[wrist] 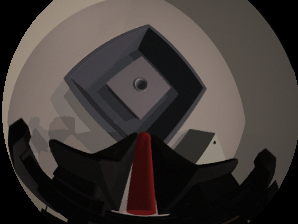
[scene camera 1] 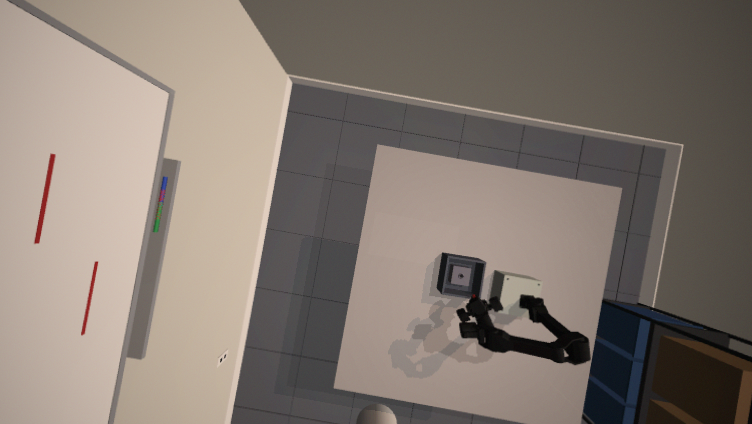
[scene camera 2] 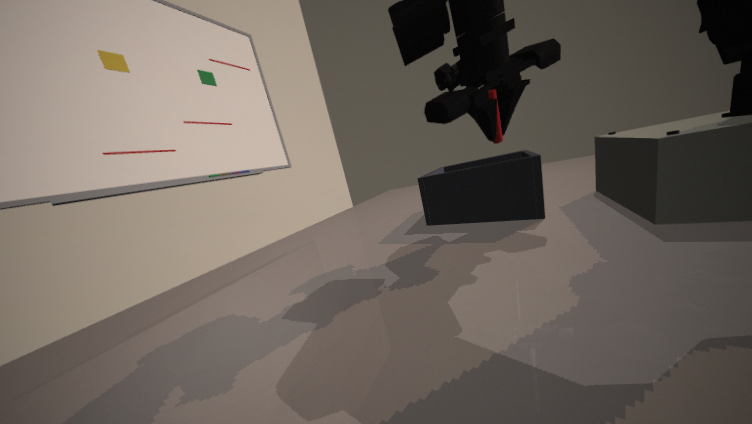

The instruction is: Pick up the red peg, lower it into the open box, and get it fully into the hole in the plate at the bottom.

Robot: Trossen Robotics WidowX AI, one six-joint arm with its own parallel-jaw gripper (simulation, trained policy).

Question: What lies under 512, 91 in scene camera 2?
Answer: My gripper.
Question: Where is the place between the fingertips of my gripper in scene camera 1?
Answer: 473, 296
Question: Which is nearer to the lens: the red peg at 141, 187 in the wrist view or the grey plate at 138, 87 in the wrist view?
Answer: The red peg.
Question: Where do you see a dark box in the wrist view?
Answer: At 87, 80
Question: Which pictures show the dark box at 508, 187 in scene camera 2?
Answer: The wrist view, scene camera 1 and scene camera 2: all of them.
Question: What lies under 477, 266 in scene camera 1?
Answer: A dark box.
